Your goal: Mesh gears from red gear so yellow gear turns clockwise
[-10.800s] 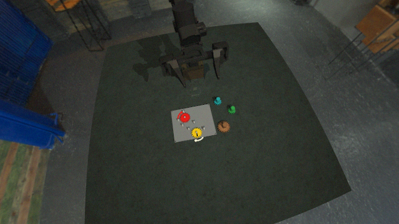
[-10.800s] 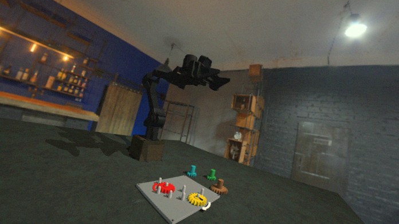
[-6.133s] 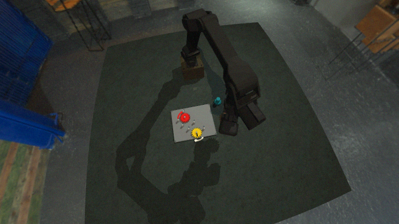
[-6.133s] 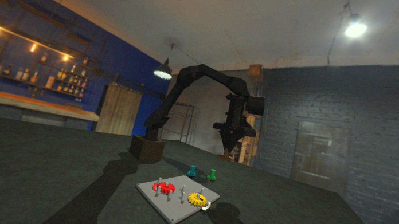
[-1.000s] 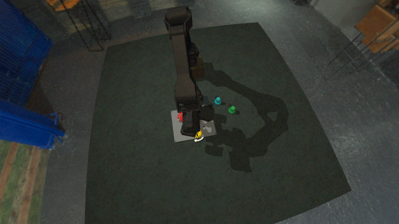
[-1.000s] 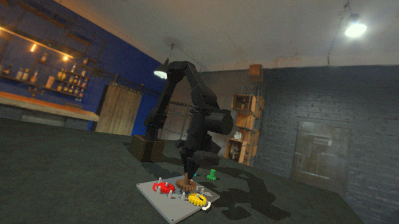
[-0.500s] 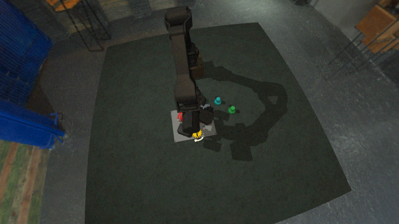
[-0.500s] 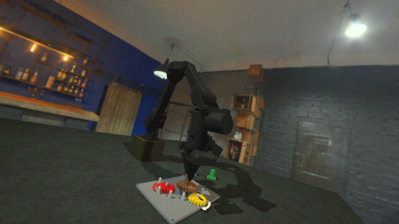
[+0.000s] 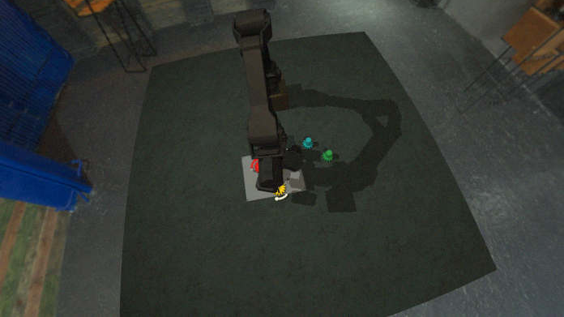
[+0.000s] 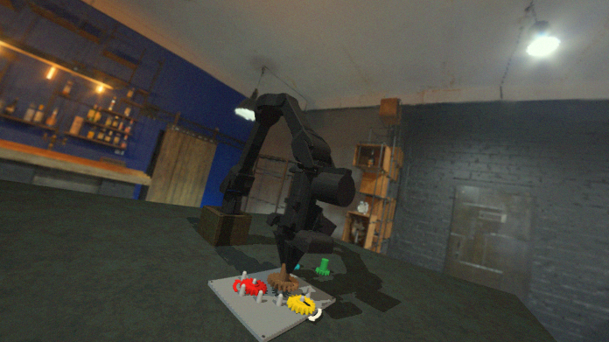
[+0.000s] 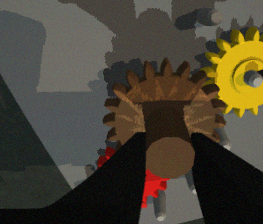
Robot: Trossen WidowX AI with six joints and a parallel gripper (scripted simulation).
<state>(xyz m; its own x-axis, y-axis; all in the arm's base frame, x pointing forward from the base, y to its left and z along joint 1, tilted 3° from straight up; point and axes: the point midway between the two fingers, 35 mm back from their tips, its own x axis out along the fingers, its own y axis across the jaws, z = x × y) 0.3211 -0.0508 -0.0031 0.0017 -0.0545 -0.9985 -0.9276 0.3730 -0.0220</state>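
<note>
The yellow gear is 50 mm ahead of my gripper tip and 40 mm below it. Also, from my gripper tip: brown gear: 10 mm below; then white arrow: 90 mm ahead, 50 mm below; then red gear: 40 mm behind, 40 mm to the right, 40 mm below.
</note>
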